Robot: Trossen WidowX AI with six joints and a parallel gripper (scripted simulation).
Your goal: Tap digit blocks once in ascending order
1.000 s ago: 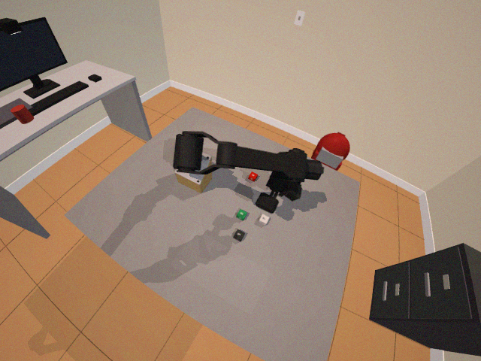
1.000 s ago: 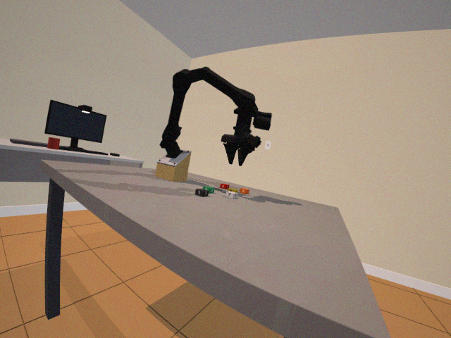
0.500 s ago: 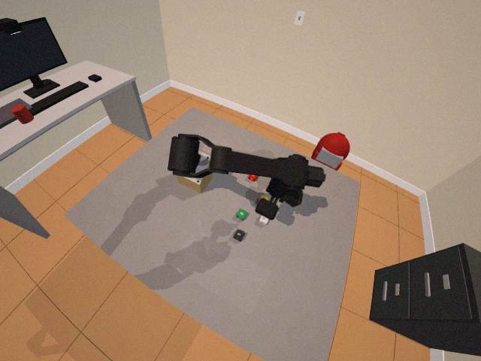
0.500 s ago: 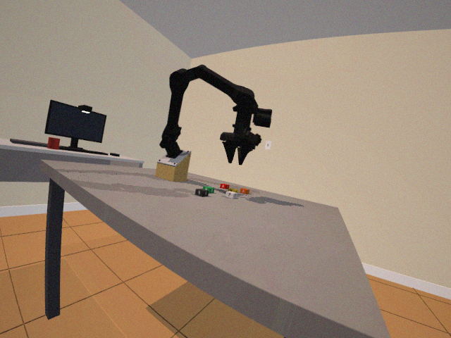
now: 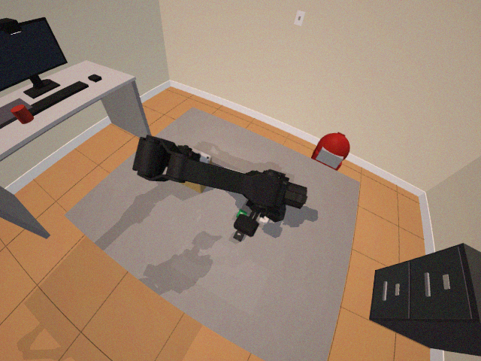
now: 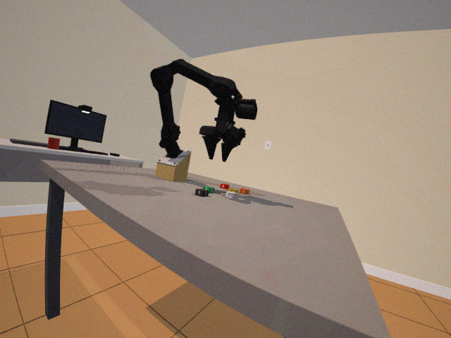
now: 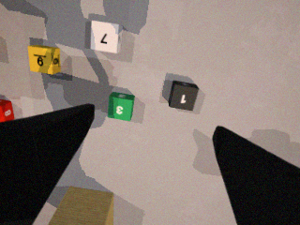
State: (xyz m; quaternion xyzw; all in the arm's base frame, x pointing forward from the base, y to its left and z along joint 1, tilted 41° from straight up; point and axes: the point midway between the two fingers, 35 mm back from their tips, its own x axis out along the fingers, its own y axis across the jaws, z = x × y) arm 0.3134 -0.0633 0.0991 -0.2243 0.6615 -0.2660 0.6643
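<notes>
Now: the black block 2 cm behind my gripper tip, 4 cm to the right of it and 12 cm below it. The rest, counted from my gripper tip: green block 4 cm behind, 5 cm to the left, 12 cm below; white block 5 cm ahead, 7 cm to the left, 12 cm below; yellow block 1 cm ahead, 15 cm to the left, 12 cm below.
</notes>
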